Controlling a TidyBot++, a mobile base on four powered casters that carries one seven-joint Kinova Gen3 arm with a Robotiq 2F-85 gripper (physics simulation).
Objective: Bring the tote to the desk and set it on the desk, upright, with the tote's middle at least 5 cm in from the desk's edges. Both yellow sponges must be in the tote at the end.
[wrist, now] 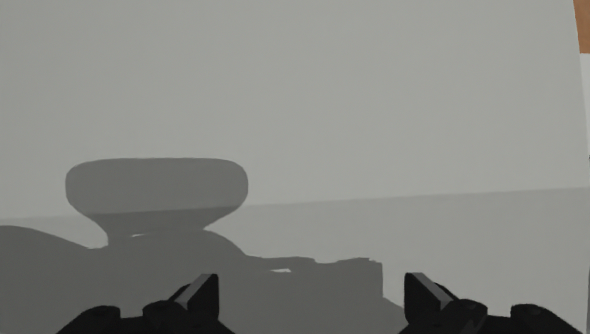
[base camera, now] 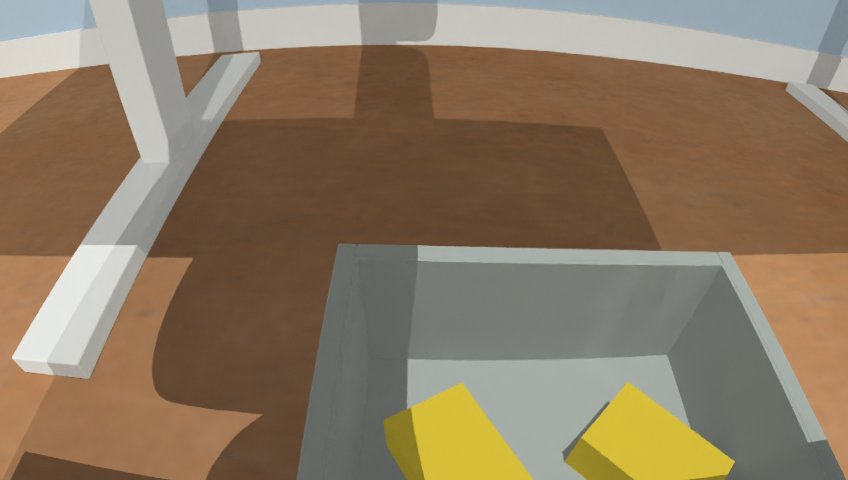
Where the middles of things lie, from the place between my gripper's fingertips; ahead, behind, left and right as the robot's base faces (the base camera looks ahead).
Labels:
Right now the grey tote [base camera: 544, 339] is 70 cm below my hand, 19 cm behind it and 9 cm to the right of it.

